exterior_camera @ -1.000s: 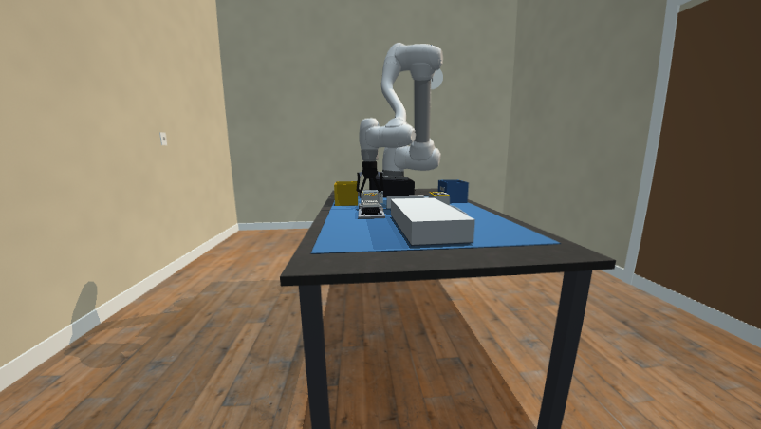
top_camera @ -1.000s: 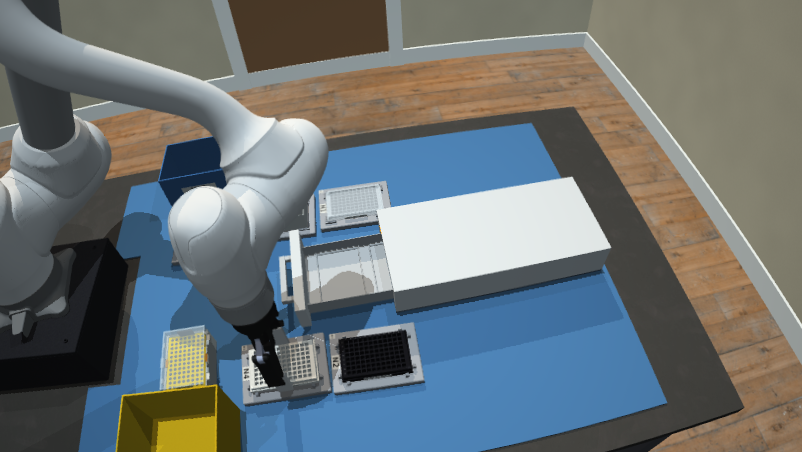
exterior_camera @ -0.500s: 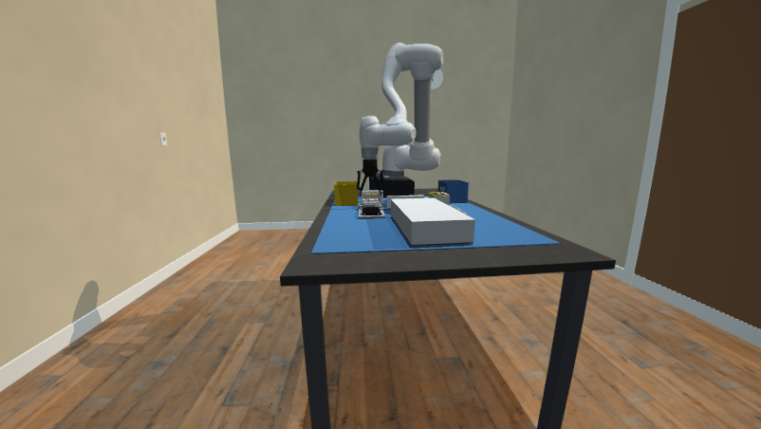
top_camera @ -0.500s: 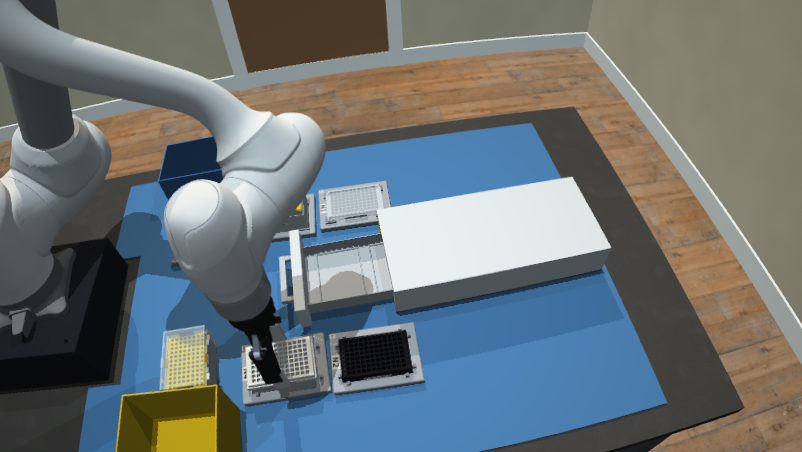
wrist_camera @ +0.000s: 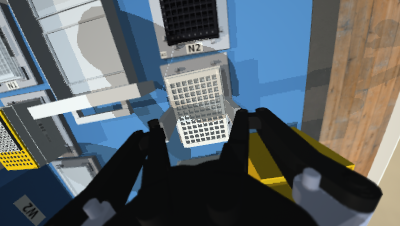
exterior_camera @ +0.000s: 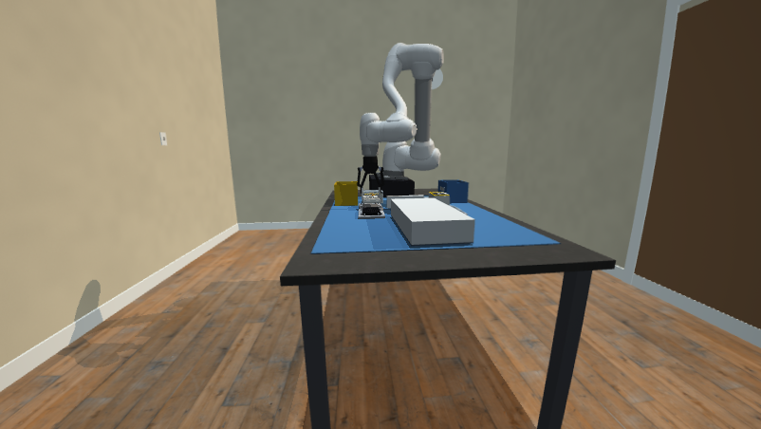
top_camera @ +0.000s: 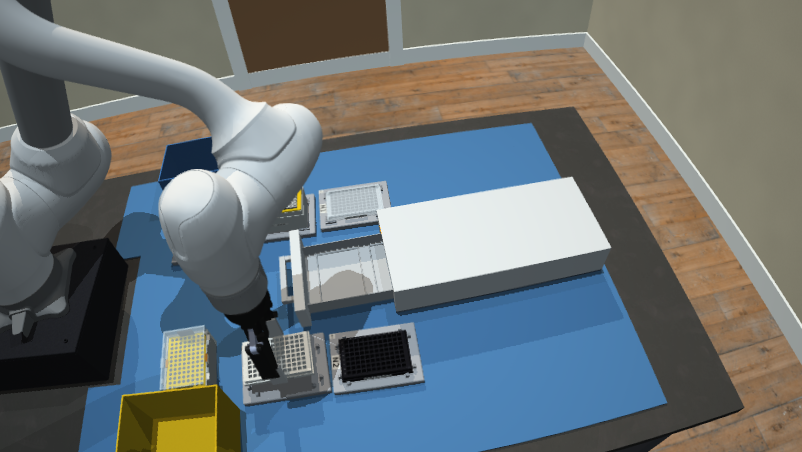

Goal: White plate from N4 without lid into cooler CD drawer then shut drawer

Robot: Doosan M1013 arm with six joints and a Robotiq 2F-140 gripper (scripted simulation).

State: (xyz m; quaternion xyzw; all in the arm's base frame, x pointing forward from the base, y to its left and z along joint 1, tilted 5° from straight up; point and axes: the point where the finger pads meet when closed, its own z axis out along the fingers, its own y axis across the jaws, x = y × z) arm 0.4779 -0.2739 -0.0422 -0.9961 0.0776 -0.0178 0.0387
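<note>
My gripper is now 19 cm short of the drawer, 15 cm to the right of it and 5 cm above it. The rest, counted from my hand: tip box 17 cm behind, 5 cm to the left, 3 cm below; then white plate 2 cm below; then black plate 17 cm ahead, 5 cm below, 4 cm to the right.
</note>
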